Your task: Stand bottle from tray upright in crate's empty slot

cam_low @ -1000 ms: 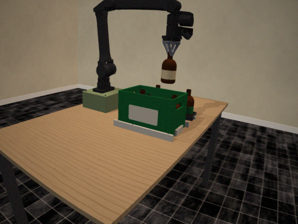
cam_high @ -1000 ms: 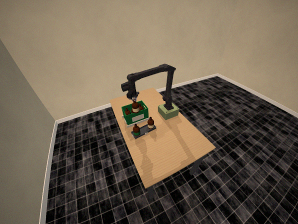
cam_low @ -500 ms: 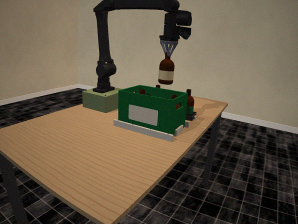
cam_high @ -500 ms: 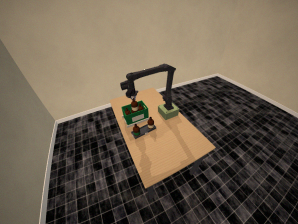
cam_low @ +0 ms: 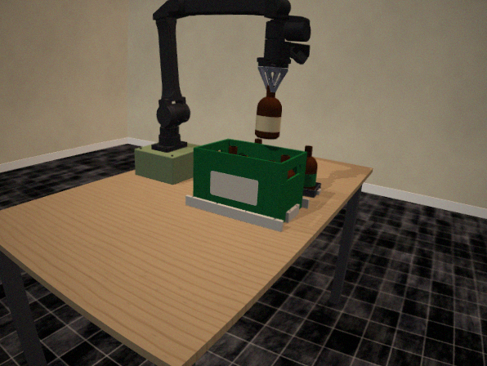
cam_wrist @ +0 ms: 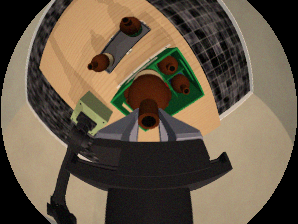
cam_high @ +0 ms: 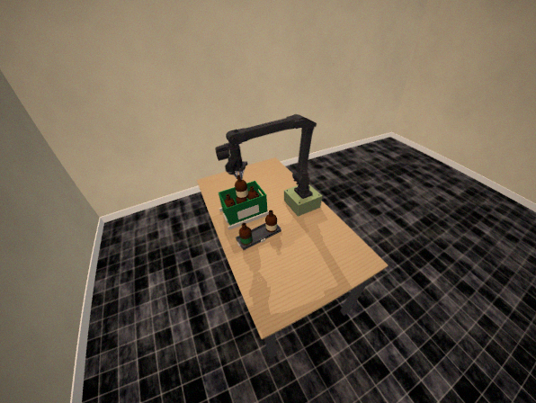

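The brown bottle lies 6 cm below my hand. From my hand the other things lie so: green crate 2 cm behind, 7 cm to the right, 26 cm below; dark tray 2 cm behind, 17 cm to the left, 33 cm below.
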